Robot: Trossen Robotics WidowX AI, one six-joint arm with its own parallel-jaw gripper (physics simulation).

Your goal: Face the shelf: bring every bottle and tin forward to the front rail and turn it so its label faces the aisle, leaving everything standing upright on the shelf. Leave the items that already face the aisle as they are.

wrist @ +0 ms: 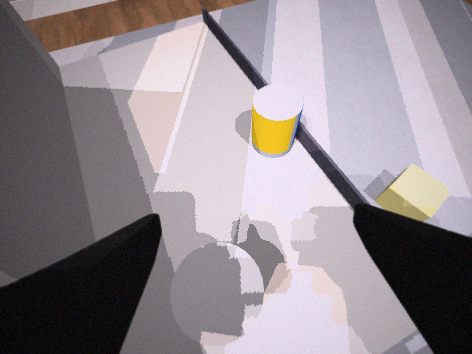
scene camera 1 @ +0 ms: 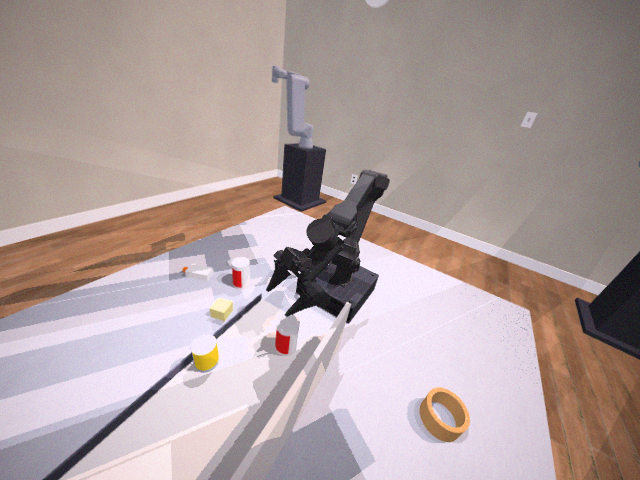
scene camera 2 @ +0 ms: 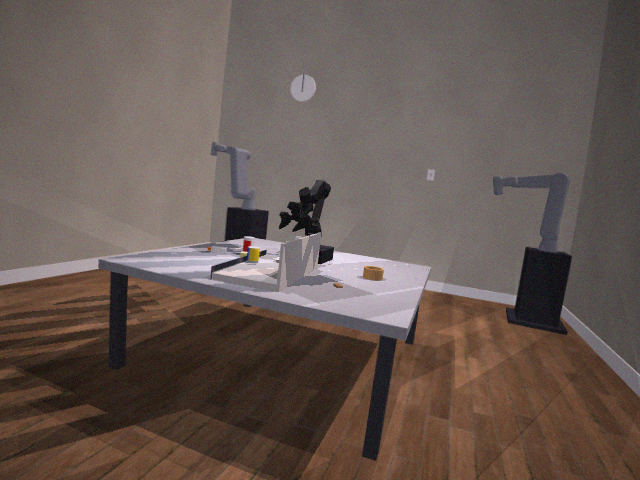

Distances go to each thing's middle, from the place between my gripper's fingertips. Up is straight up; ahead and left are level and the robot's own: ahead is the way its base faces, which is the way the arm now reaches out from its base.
Scene:
The yellow tin point(scene camera 1: 204, 349) lies 150 mm ahead of my hand, 120 mm below it and 80 mm to the right of it. From my hand the other things lie so: dark front rail point(scene camera 1: 119, 419): 190 mm ahead, 160 mm below, 100 mm to the right; white back panel point(scene camera 1: 268, 445): 170 mm to the left, 140 mm ahead, 100 mm below; yellow block point(wrist: 416, 194): 200 mm to the right, 160 mm below, 30 mm ahead.

